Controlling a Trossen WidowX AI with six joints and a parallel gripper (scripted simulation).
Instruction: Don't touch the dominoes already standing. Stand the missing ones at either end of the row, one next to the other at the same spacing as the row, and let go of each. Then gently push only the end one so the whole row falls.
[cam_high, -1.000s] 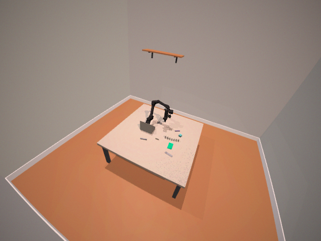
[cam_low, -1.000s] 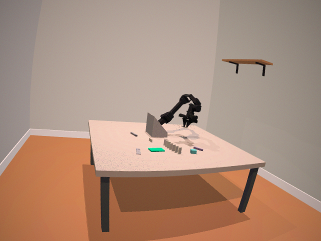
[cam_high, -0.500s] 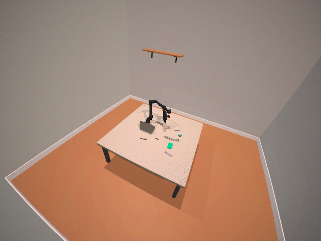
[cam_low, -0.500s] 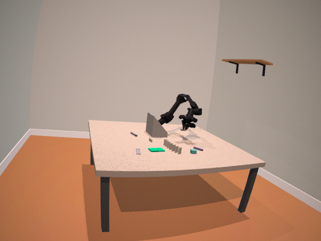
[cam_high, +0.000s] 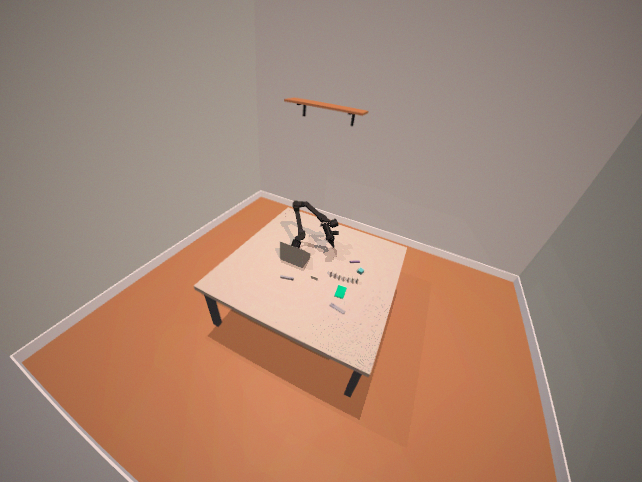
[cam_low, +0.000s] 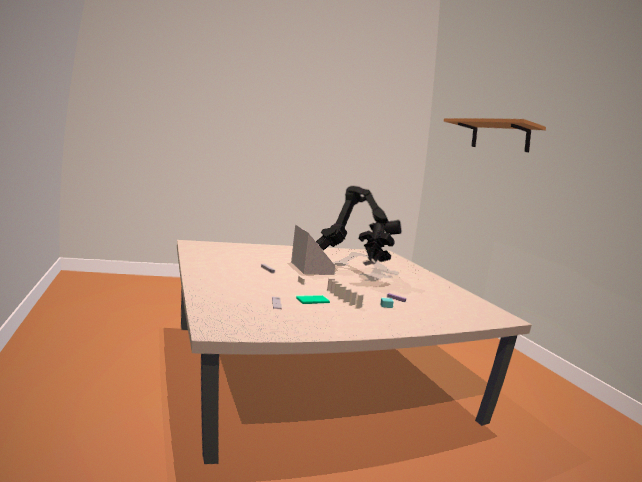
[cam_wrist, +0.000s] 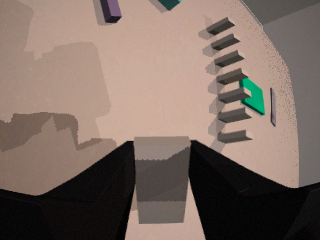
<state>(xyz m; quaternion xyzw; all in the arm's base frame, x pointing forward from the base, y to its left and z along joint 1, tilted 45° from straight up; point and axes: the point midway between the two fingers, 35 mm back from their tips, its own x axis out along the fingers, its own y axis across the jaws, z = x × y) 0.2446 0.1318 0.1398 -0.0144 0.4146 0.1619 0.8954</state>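
The purple bar lies 180 mm ahead of my gripper tip, 100 mm below it and 60 mm to the left of it. Round my gripper tip: green flat card: 300 mm to the right, 230 mm ahead, 100 mm below; then teal block: 270 mm ahead, 90 mm below, 20 mm to the right.
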